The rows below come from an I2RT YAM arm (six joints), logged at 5 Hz.
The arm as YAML. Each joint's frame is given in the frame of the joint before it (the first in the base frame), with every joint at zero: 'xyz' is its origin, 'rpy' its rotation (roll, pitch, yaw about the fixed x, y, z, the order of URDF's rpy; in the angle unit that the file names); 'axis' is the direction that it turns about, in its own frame. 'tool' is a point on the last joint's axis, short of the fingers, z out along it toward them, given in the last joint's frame.
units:
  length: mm
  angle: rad
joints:
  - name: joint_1
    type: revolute
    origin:
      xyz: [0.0, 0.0, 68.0]
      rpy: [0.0, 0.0, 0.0]
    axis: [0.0, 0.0, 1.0]
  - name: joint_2
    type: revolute
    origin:
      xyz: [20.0, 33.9, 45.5]
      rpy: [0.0, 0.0, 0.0]
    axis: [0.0, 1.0, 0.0]
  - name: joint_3
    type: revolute
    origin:
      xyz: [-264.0, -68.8, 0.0]
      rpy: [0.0, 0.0, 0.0]
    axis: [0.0, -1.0, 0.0]
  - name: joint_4
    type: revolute
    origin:
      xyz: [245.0, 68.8, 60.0]
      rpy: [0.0, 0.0, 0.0]
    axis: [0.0, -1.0, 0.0]
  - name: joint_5
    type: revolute
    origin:
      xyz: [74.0, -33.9, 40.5]
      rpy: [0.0, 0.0, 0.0]
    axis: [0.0, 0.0, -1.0]
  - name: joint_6
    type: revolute
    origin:
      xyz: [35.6, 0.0, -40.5]
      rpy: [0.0, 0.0, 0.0]
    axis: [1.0, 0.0, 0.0]
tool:
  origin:
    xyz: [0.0, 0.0, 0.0]
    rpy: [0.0, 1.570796, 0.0]
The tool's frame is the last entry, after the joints.
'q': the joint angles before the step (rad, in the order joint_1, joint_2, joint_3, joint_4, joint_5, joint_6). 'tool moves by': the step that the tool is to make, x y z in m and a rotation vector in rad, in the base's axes. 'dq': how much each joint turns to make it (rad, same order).
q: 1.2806, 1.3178, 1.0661, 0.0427, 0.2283, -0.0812
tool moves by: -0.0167, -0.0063, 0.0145, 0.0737, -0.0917, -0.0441
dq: 0.0599, -0.0461, -0.0229, 0.0873, 0.1134, -0.0551
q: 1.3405, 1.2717, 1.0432, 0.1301, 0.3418, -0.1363
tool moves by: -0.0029, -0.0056, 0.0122, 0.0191, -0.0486, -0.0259
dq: 0.0096, -0.0232, 0.0135, 0.0080, 0.0387, -0.0431
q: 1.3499, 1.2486, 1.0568, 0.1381, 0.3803, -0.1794
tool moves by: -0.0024, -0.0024, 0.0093, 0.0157, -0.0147, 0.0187
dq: 0.0047, -0.0108, 0.0200, -0.0078, -0.0136, -0.0124
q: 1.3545, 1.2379, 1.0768, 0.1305, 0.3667, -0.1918
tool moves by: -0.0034, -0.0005, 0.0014, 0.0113, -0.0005, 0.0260
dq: 0.0091, -0.0060, -0.0029, 0.0075, -0.0169, 0.0016
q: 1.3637, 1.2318, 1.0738, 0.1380, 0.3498, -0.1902
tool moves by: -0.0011, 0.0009, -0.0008, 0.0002, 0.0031, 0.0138
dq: 0.0031, 0.0017, -0.0014, 0.0017, -0.0108, 0.0030
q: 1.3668, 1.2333, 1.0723, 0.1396, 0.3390, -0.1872
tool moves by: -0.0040, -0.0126, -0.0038, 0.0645, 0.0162, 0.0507
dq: -0.0014, -0.0566, -0.0721, 0.0659, -0.0520, 0.0307
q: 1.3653, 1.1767, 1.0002, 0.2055, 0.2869, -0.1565
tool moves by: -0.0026, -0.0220, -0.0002, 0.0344, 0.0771, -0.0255
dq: -0.0045, -0.0875, -0.0461, -0.0489, 0.0231, 0.0858
